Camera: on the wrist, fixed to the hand. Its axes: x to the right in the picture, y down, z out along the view.
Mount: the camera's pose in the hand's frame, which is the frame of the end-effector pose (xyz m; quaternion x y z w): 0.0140 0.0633 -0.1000 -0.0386 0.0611 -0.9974 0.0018
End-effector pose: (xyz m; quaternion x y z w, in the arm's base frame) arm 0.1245 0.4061 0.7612 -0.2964 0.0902 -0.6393 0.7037
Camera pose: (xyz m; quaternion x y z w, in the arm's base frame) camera 0.1298 0.3630 0.6502 0.0786 0.2278 0.7177 0.6533
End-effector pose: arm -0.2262 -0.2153 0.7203 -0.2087 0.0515 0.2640 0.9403
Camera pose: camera -0.2457 -0.2017 0.6035 -0.1042 -0.1608 -0.9481 0.2538
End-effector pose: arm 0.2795 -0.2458 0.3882 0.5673 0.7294 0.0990 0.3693
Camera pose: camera 0.2610 -0.1844 0.4887 -0.7468 0.5859 -0.3053 0.0767
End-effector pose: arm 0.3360 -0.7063 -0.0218 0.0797 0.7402 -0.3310 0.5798
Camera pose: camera 0.2828 -0.6032 -0.0489 0.7403 -0.1290 0.5454 0.3712
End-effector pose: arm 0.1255 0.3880 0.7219 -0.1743 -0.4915 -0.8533 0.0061
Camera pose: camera 0.0947 0.2735 0.7335 -0.5418 0.1414 0.0372 0.8277
